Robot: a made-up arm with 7 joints.
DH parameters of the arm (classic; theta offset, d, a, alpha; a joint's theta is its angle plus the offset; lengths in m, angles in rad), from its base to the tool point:
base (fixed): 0 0.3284 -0.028 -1.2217
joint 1: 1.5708 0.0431 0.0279 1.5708
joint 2: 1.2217 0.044 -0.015 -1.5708
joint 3: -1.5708 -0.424 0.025 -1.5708
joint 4: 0 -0.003 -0.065 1.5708
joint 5: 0 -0.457 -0.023 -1.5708
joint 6: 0 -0.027 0.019 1.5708
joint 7: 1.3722 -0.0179 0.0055 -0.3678
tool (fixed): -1.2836 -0.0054 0 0
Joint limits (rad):
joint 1: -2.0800..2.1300
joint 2: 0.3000..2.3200
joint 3: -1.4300..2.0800
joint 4: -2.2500..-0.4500
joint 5: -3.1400..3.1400
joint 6: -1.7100..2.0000
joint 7: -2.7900..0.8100
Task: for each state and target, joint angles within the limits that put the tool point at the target. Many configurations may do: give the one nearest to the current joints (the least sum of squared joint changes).
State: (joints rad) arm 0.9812 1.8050 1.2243 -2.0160 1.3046 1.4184 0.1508
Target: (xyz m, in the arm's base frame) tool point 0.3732 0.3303 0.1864
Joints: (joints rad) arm 1.2463 1.9262 0.9309 -2.1180 1.3049 1.4223 0.1476
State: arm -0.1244 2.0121 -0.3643 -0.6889 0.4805 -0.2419 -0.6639
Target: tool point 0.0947 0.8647 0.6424
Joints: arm -0.0664 2.1523 -1.0198 -0.4500 0.4328 -0.6668 -0.6945
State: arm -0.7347 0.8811 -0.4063 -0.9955 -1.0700 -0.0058 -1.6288
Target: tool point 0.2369 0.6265 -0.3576
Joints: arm -0.1027 0.7961 -0.4500 -0.4500 -1.0894 0.3643 -1.6367
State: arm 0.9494 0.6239 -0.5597 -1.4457 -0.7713 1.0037 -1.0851
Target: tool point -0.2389 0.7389 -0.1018
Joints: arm 1.1225 1.3337 -0.1697 -1.2764 -0.8057 1.0362 -1.0819
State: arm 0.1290 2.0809 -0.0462 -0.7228 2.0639 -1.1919 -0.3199
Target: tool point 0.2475 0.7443 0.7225
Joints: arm -0.0487 2.0078 0.2704 -0.6394 2.0689 -1.5220 -0.3769
